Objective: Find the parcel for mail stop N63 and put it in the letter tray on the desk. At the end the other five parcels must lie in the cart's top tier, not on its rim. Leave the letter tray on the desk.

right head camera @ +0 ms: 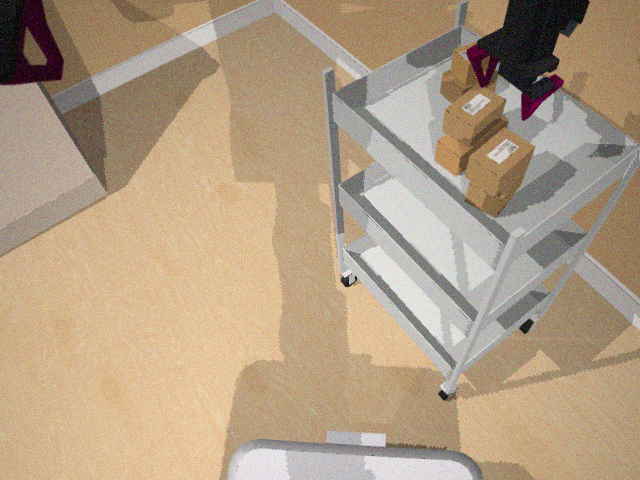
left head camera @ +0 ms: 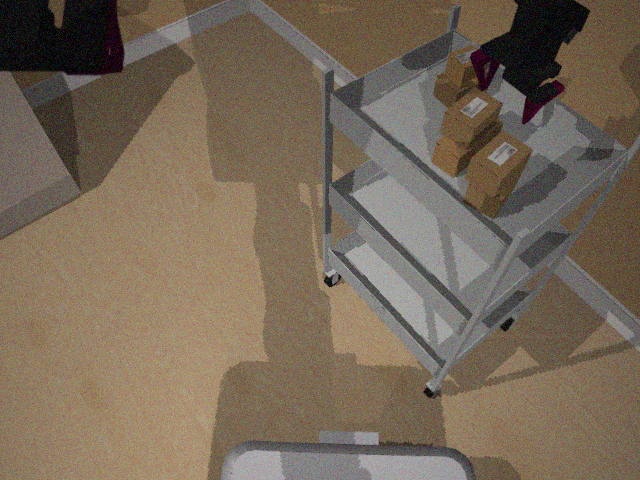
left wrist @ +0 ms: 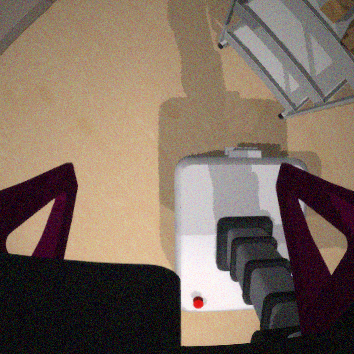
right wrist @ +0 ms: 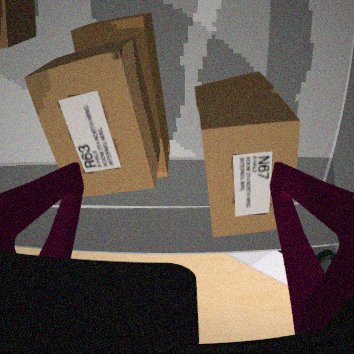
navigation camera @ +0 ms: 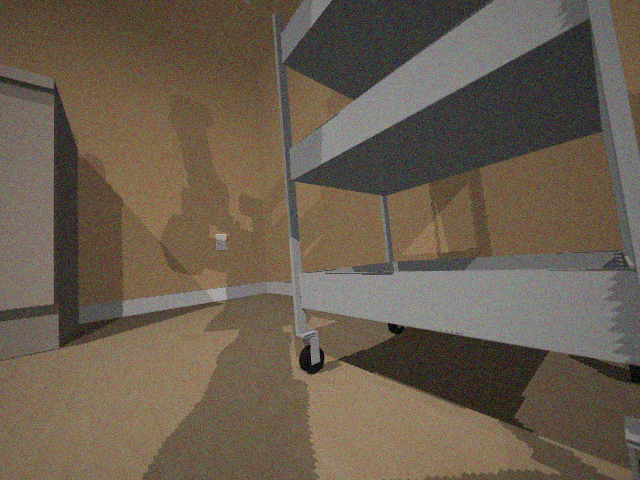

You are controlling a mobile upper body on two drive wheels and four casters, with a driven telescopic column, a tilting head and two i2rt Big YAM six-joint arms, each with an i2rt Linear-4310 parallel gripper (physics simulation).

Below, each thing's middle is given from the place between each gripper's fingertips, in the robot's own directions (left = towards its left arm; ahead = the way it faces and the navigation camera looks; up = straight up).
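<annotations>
Long parcel labelled N63 [left head camera: 450, 157]: my left hand 420 mm to the left of it, 410 mm short of it, 490 mm above it.
My right gripper: 3 cm to the right of the long parcel labelled N63, 3 cm short of it, 12 cm above it.
</annotations>
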